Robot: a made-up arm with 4 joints.
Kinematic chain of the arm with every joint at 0, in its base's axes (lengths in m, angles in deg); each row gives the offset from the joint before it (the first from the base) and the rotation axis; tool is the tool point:
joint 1: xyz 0 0 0.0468 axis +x
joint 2: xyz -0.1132 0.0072 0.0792 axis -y
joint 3: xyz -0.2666 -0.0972 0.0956 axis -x
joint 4: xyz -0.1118 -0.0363 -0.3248 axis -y
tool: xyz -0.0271 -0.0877 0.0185
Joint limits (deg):
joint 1: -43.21..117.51
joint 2: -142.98..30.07
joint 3: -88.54..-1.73
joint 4: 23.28..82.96
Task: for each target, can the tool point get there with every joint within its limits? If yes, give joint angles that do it. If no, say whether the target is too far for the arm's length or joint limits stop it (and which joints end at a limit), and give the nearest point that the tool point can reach.
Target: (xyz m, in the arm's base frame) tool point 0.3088 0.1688 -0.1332
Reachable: no: joint limits stop it (at a limit: joint 1, joint 2, joint 3, joint 4) | nearest point 0.1838 0.4262 0.1264 | short by 0.386 m
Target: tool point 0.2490 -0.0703 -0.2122
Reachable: no: joint limits stop it (at a limit: joint 1, joint 2, joint 3, joint 4) | nearest point 0.0783 -0.3555 -0.3687 | short by 0.367 m
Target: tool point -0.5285 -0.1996 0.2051
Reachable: yes | joints 104.27 -23.29 -77.70 37.32
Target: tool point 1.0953 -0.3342 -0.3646
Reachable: no: too far | nearest point 0.1927 -0.4194 0.0824 | short by 1.011 m
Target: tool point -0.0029 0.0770 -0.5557
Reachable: no: joint limits stop it (at a limit: joint 2, joint 3, joint 4) | nearest point -0.3305 0.0507 -0.3496 | short by 0.388 m
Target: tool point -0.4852 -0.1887 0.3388
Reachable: yes | joints 69.49 -43.05 -75.75 58.68
